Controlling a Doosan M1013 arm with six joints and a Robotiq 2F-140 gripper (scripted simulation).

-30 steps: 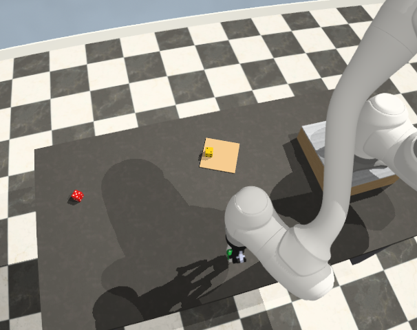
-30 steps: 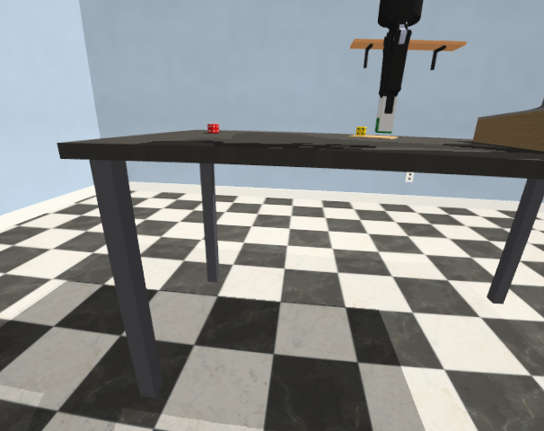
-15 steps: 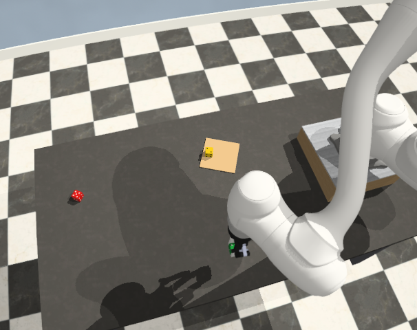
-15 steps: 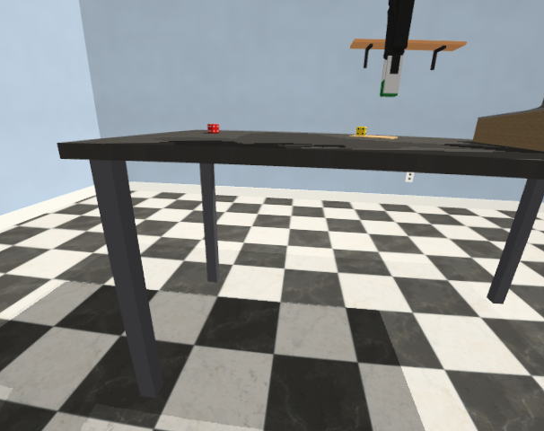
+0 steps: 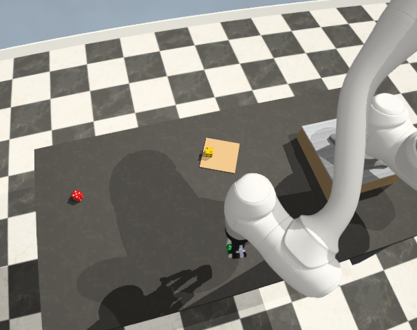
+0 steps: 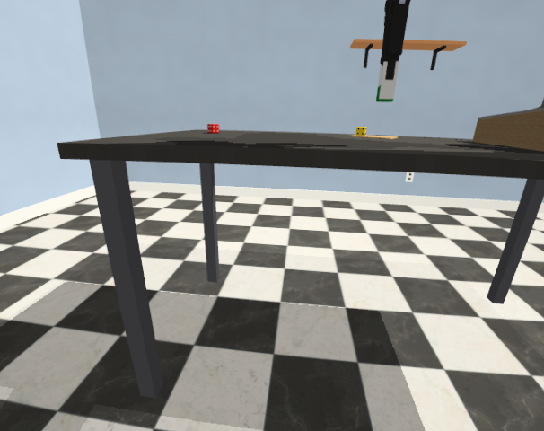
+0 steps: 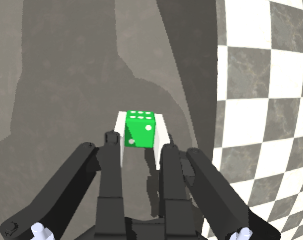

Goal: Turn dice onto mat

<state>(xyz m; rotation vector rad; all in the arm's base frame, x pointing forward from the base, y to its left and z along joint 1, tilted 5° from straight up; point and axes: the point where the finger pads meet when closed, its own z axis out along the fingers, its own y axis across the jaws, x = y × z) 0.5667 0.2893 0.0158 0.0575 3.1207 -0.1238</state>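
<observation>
My hand is 2 cm above the green die. Round my hand: tan mat: 41 cm to the right, 12 cm below, 5 cm behind; then yellow die: 42 cm to the right, 11 cm below, 1 cm behind; then red die: 51 cm ahead, 31 cm to the right, 11 cm below.
</observation>
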